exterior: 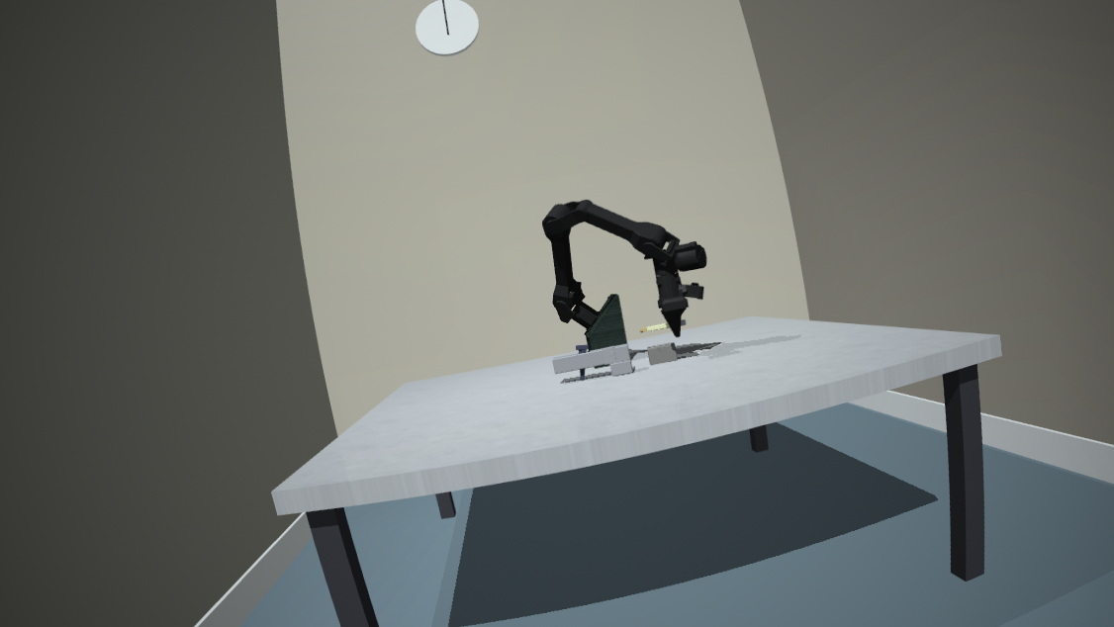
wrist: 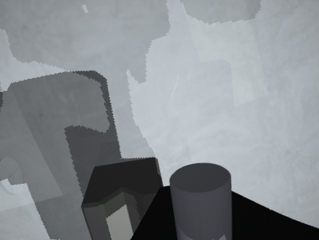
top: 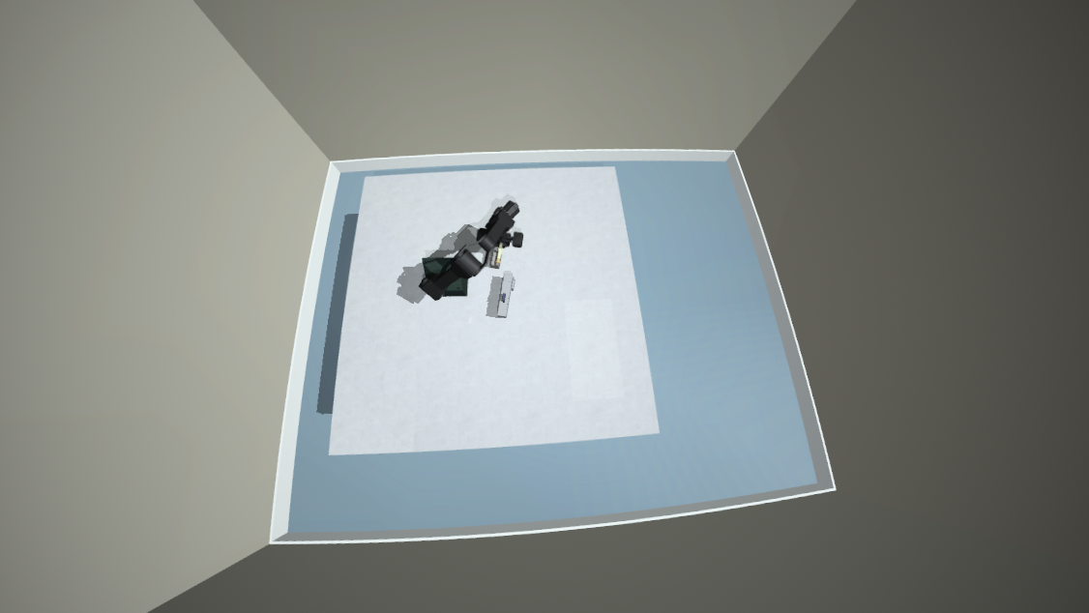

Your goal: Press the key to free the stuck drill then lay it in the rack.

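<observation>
The drill is 4 cm to the right of my gripper tip and 3 cm above it. Also, from my gripper tip: grey rack: 4 cm to the right, 4 cm below, 3 cm behind; then dark blue key: 24 cm to the right, 2 cm ahead, 1 cm below; then long grey fixture: 21 cm to the right, 2 cm below, 2 cm ahead.
</observation>
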